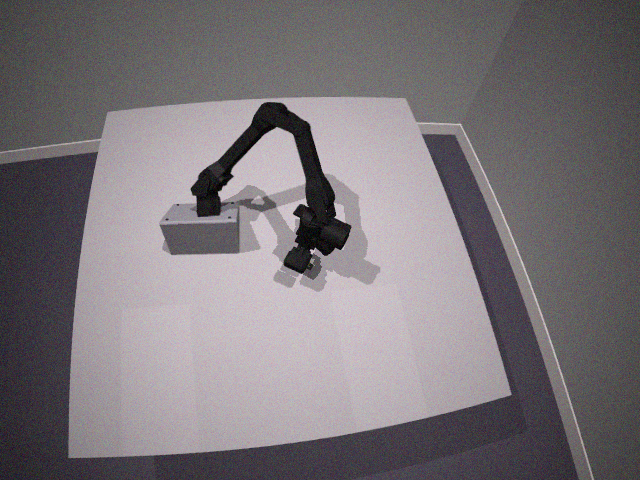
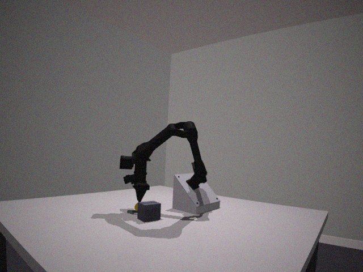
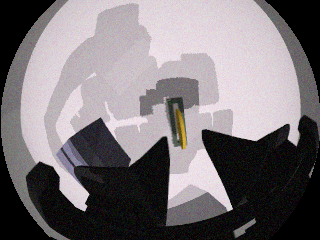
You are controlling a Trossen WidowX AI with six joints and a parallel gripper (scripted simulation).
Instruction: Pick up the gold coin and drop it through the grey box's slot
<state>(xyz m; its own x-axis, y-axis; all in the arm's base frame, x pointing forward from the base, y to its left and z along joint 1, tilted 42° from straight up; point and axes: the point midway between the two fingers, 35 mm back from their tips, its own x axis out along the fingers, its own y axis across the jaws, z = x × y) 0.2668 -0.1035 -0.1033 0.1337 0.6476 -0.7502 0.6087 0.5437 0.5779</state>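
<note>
Right now the coin is 3 cm below my gripper tip.
</note>
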